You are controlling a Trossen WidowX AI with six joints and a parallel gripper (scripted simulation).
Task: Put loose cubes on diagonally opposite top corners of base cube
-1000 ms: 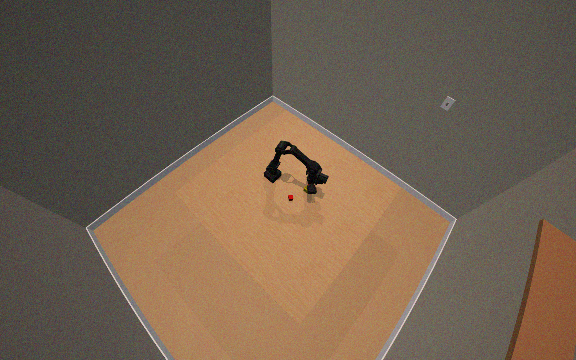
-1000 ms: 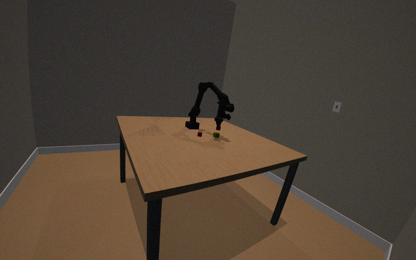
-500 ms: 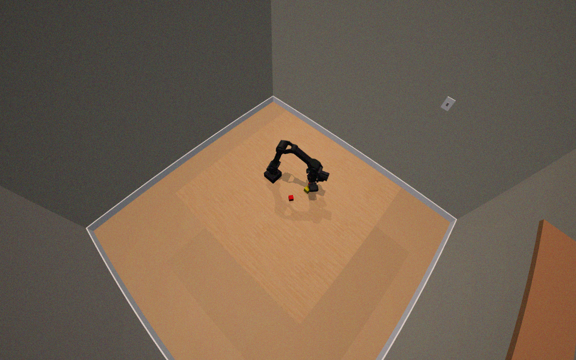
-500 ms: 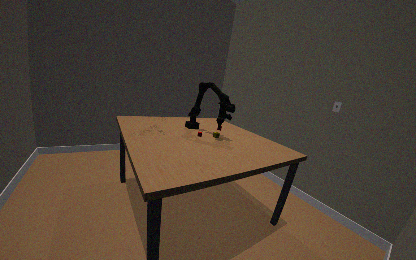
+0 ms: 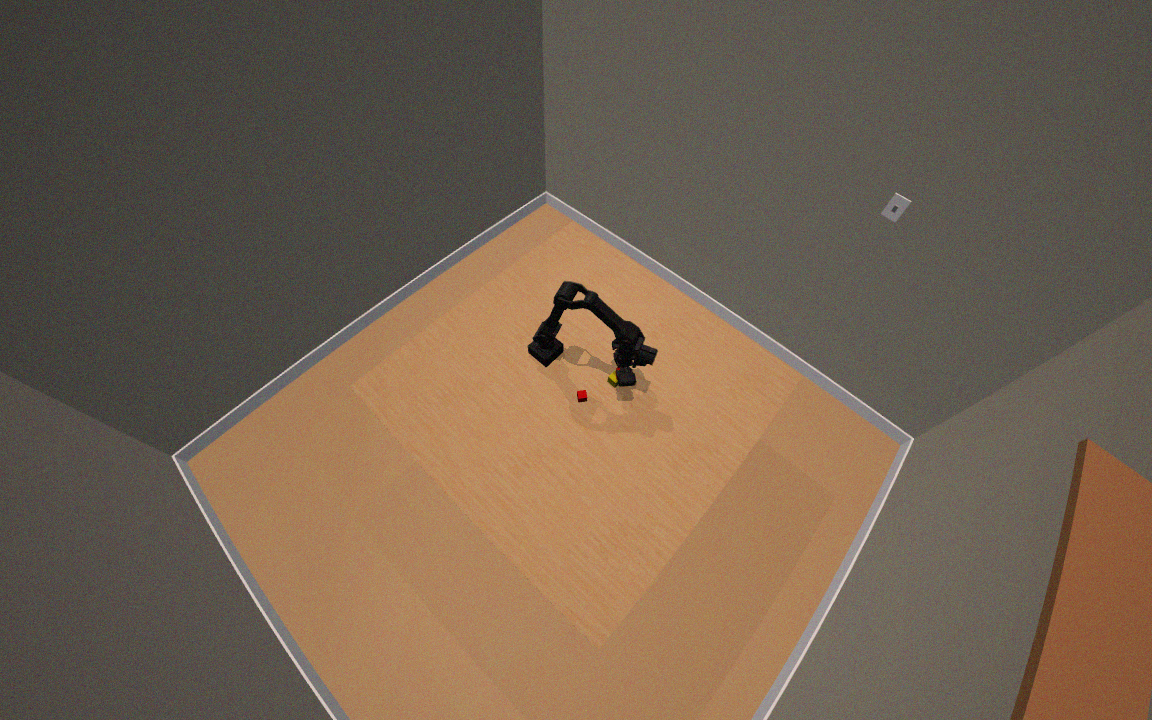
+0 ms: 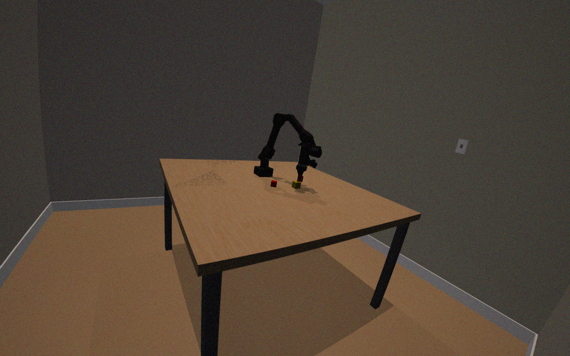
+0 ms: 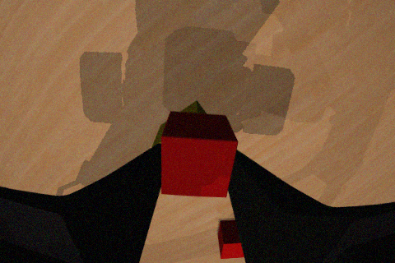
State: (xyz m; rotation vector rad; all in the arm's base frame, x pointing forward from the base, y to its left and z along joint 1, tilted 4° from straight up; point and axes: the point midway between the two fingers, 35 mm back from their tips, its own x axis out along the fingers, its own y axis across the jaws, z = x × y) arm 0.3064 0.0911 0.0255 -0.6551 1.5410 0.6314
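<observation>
Right now my gripper tip is 50 mm above the yellow cube, 10 mm to the left of it and 10 mm past it.
</observation>
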